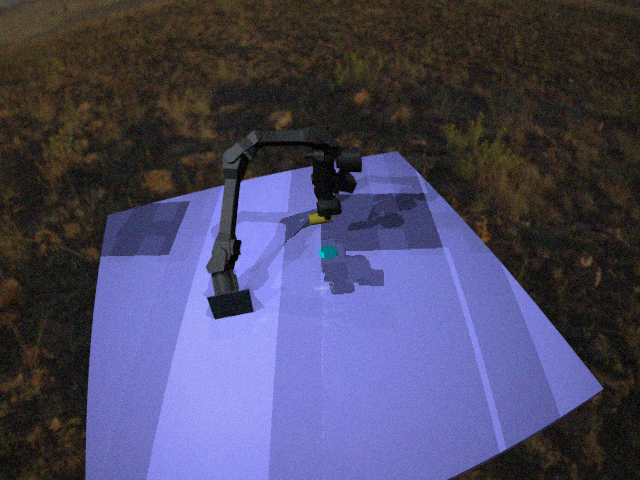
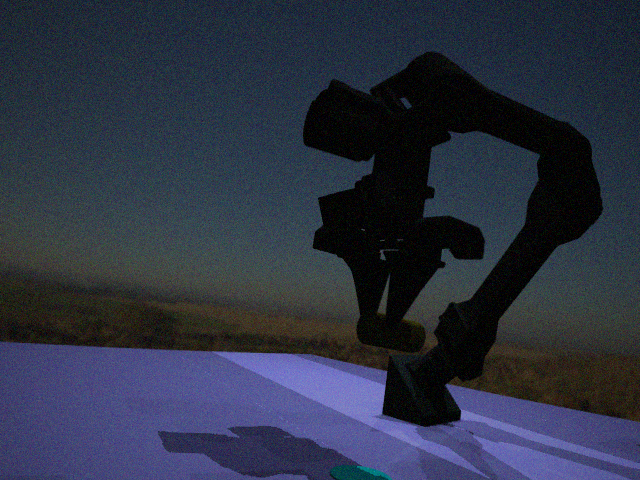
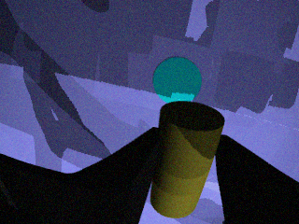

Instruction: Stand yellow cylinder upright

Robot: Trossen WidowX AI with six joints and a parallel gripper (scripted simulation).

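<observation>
Now: gripper tip 140 mm above the cyan circle. The rest, counted from my gripper tip: yellow cylinder (20 mm behind).
</observation>
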